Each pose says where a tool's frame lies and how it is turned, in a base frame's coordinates. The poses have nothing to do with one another.
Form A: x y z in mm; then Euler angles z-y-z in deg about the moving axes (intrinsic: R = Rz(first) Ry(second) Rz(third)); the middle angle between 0 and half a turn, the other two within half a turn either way.
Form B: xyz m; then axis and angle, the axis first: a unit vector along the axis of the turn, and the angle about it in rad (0 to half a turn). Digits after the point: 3 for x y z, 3 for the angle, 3 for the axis.
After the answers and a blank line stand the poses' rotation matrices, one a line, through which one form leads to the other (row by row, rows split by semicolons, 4 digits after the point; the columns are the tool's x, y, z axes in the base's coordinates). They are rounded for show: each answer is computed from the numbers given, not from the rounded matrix.
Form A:
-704 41 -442 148.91 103.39 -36.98
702 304 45 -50.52 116.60 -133.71
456 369 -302 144.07 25.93 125.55
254 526 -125 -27.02 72.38 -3.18
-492 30 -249 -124.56 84.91 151.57
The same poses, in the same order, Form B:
-0.704 0.041 -0.442 -0.836 -0.043 0.548 2.433
0.702 0.304 0.045 0.565 -0.636 0.525 3.103
0.456 0.369 -0.302 0.050 -0.305 -0.951 1.627
0.254 0.526 -0.125 0.195 0.922 -0.335 1.355
-0.492 0.030 -0.249 0.648 -0.721 0.247 1.541

0.4690 -0.2932 -0.8331; 0.4196 -0.7560 0.5023; -0.7771 -0.5852 -0.2316
-0.3612 -0.7391 0.5685; -0.6984 -0.1895 -0.6901; 0.6179 -0.6463 -0.4478
-0.0540 0.9337 -0.3541; -0.9656 0.0414 0.2566; 0.2542 0.3558 0.8993
0.2440 0.4686 0.8491; -0.1867 0.8818 -0.4330; -0.9516 -0.0529 0.3027
0.4363 -0.7003 -0.5650; -0.2058 0.5336 -0.8203; 0.8759 0.4742 0.0887

